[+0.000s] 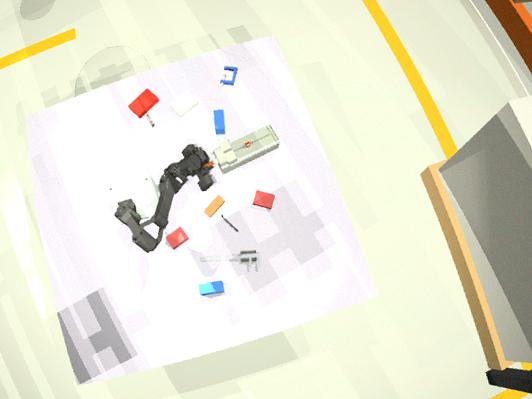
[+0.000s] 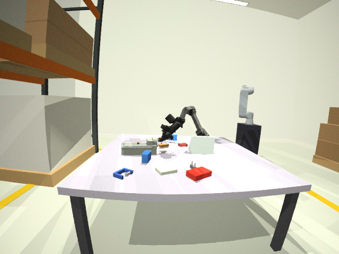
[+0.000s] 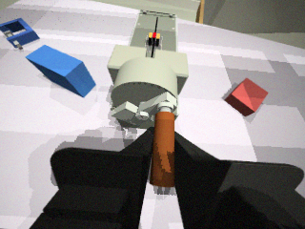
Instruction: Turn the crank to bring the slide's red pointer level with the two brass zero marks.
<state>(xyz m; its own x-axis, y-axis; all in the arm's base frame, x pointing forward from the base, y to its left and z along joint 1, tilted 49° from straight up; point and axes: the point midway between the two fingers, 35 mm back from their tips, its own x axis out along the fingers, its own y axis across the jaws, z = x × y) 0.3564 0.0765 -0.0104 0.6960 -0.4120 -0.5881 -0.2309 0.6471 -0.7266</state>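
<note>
The crank is 10 mm to the left of my gripper tip and 10 mm above it. From my gripper tip the other things lie so: red pointer 160 mm ahead, 50 mm to the left, 10 mm below; orange-brown crank handle 20 mm behind, 20 mm above; brown block 150 mm to the right, 80 mm below, 30 mm behind.
</note>
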